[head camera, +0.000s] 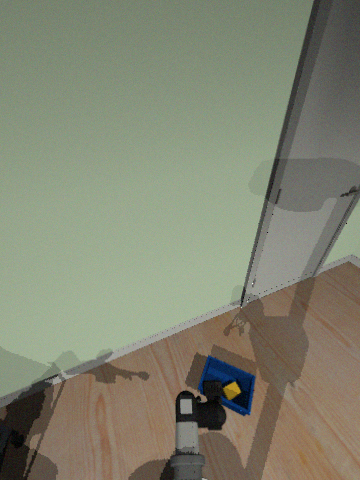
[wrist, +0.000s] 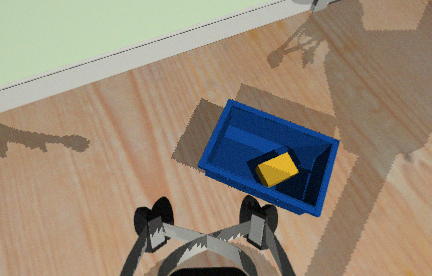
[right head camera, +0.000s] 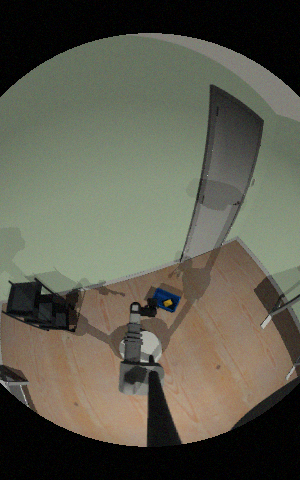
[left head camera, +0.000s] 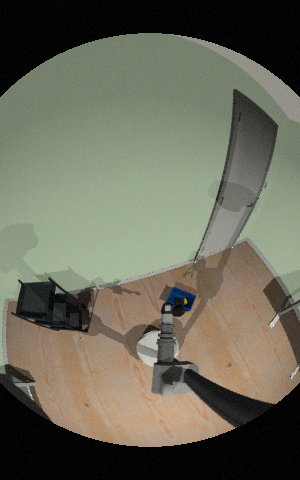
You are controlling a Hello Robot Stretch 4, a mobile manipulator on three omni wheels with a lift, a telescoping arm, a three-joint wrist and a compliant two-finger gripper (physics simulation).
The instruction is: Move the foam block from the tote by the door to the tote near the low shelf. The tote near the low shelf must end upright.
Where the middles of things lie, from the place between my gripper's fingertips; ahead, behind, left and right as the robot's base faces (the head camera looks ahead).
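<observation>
There is the yellow foam block (wrist: 274, 171), and my hand is far above it, a good way to the left of it and a good way short of it.
</observation>
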